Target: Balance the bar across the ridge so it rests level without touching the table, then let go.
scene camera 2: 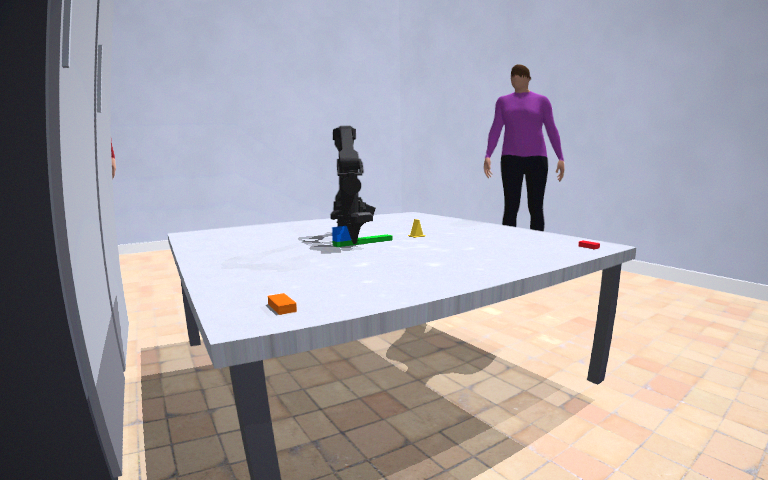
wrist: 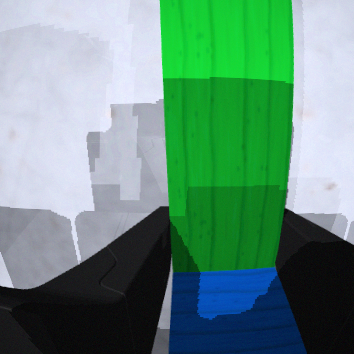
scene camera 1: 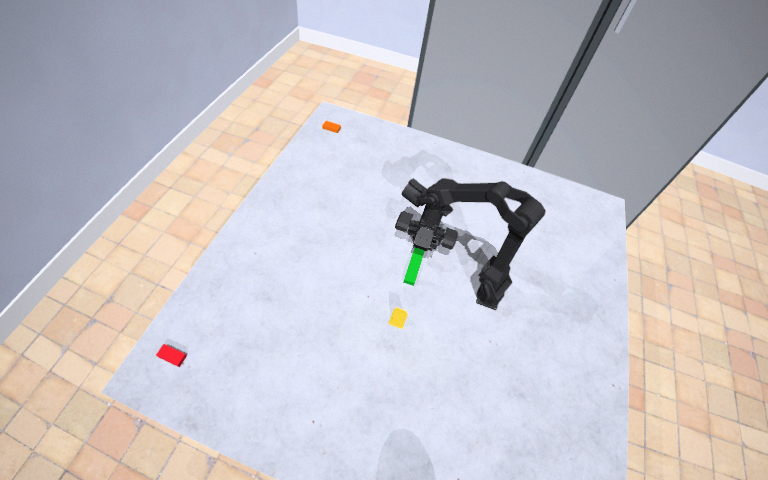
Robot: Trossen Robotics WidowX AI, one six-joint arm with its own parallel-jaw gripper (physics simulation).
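Seen in the pictures: gripper, between the fingertips: [scene camera 2: 351,243] [wrist: 222,219]; arm's base, origin of its link: [scene camera 1: 488,298].
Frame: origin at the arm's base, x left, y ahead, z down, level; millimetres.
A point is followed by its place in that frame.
Note:
The green bar [scene camera 1: 414,267] {z -17, x -3, y 240 mm} [scene camera 2: 375,240] {z -7, x -18, y 259 mm} [wrist: 227,130] {z -17, x -66, y 244 mm} lies low over the table, with a blue block [scene camera 2: 340,234] {z -39, x -147, y 264 mm} [wrist: 237,290] {z -26, x -110, y 249 mm} on its end nearer the cabinet. My gripper [scene camera 1: 419,247] {z -4, x -99, y 246 mm} [scene camera 2: 355,241] {z -4, x -99, y 246 mm} [wrist: 222,219] {z -4, x -99, y 246 mm} points down and is shut on the bar, one finger on each long side, close beside the blue block. The scene views do not show clearly whether the bar touches the table. The blue block is hidden under the gripper in scene camera 1. The yellow ridge [scene camera 1: 398,318] {z -28, x 179, y 231 mm} [scene camera 2: 416,228] {z -30, x 157, y 245 mm} stands upright past the bar's free end, apart from it.
A red block [scene camera 1: 171,354] {z -17, x 499, y 737 mm} [scene camera 2: 589,244] {z -13, x 483, y 751 mm} and an orange block [scene camera 1: 331,126] {z -16, x -493, y 738 mm} [scene camera 2: 282,303] {z -16, x -506, y 764 mm} lie near edges of the table [scene camera 1: 254,339] {z 0, x 374, y 569 mm} [scene camera 2: 453,277] {z 0, x -108, y 744 mm}. The grey cabinet [scene camera 1: 475,67] stands beside the table. A person in purple [scene camera 2: 523,121] stands behind it.

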